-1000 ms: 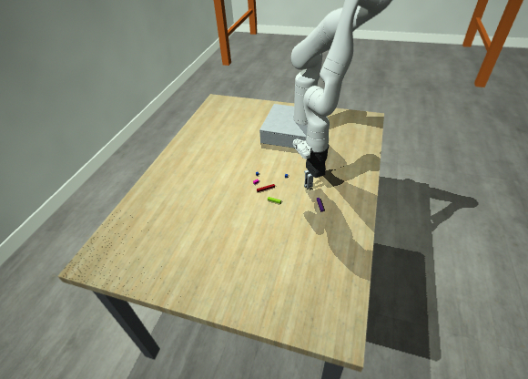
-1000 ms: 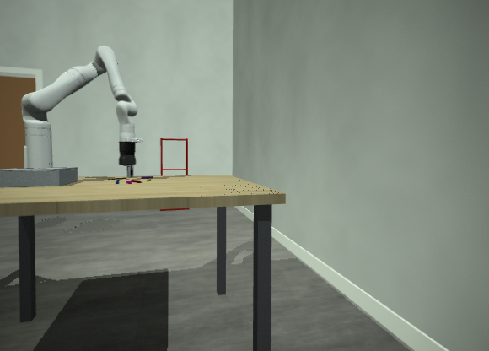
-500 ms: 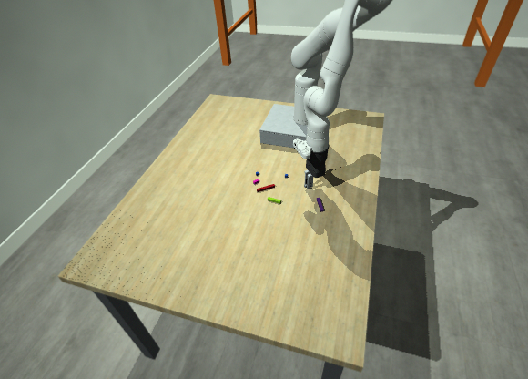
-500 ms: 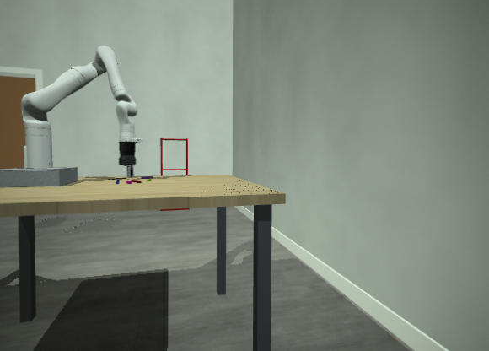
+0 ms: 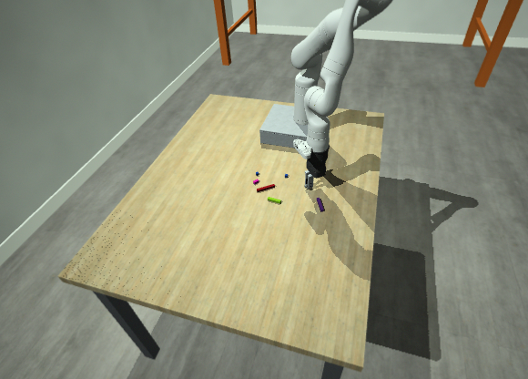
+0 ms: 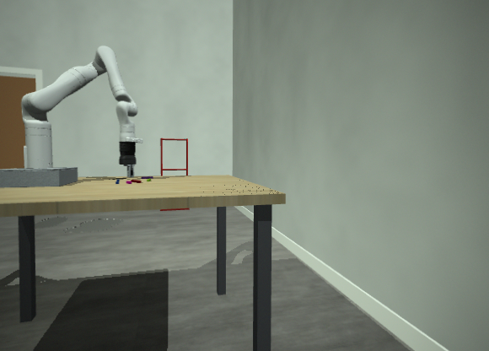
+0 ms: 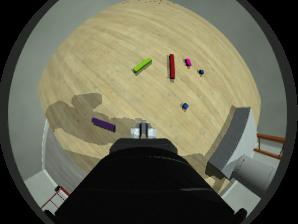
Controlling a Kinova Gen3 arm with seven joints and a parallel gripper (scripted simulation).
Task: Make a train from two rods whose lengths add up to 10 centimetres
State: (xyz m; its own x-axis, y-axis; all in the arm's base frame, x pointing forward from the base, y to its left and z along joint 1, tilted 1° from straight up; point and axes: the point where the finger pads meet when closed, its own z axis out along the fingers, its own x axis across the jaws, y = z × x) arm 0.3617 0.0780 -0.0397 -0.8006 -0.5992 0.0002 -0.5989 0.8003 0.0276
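Now: hand 10 mm above the grey rod. Also, from my hand: purple rod (80 mm ahead, 50 mm to the left, 30 mm below); lime rod (90 mm ahead, 110 mm to the right, 30 mm below); red rod (30 mm ahead, 160 mm to the right, 30 mm below).
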